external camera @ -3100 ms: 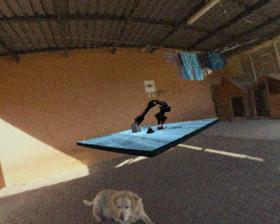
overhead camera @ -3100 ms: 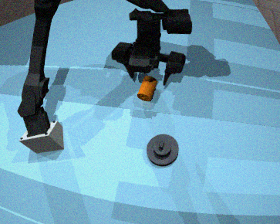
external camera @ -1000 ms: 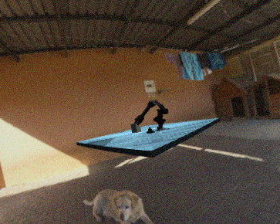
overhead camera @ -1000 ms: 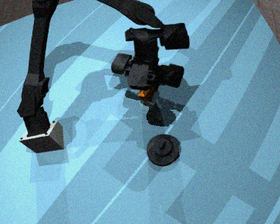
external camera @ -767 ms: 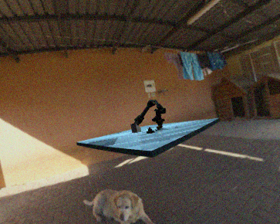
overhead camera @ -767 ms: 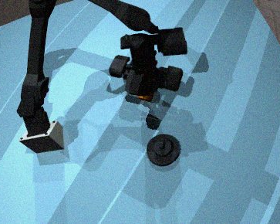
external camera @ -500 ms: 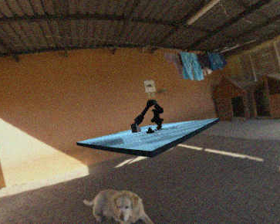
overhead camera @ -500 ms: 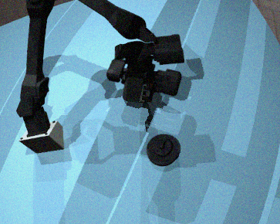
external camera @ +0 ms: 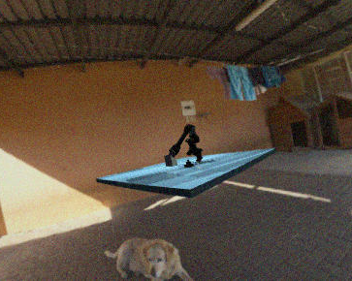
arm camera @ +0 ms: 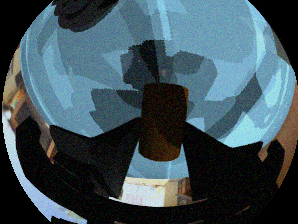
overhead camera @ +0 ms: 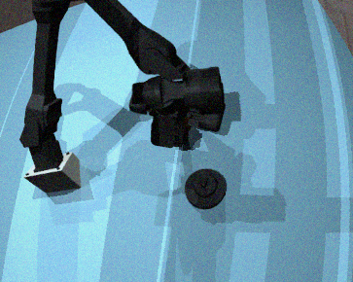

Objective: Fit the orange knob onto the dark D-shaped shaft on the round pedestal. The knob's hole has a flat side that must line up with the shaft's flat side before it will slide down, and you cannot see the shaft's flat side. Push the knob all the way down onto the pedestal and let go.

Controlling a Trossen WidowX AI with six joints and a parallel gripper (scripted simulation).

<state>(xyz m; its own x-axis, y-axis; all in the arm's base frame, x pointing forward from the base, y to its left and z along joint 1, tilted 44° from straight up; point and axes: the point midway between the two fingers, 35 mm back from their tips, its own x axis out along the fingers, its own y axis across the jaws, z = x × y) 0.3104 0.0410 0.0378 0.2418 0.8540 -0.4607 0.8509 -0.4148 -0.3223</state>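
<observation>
The dark round pedestal lies 170 mm to the right of my gripper tip. Also, from my gripper tip: orange knob (10 mm to the right).
</observation>
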